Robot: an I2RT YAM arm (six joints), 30 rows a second.
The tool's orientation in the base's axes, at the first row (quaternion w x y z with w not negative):
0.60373 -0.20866 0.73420 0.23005
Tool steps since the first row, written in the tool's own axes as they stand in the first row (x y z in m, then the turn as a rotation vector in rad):
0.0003 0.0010 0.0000 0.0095 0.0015 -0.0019
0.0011 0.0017 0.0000 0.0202 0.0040 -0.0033
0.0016 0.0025 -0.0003 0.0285 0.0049 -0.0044
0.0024 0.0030 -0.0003 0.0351 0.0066 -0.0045
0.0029 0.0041 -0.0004 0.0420 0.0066 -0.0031
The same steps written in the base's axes. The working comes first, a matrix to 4 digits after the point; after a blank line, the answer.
The tool's axes in the first row as the columns of a matrix, in the base's axes (used below as rounded here):
-0.1839 -0.5842 0.7905
-0.0286 0.8071 0.5898
-0.9825 0.0859 -0.1652

-0.0006 0.0008 -0.0002 -0.0041 -0.0002 -0.0089
-0.0012 0.0013 -0.0009 -0.0087 0.0007 -0.0190
-0.0020 0.0018 -0.0013 -0.0116 0.0005 -0.0269
-0.0024 0.0022 -0.0021 -0.0139 0.0017 -0.0332
-0.0032 0.0030 -0.0024 -0.0140 0.0023 -0.0402

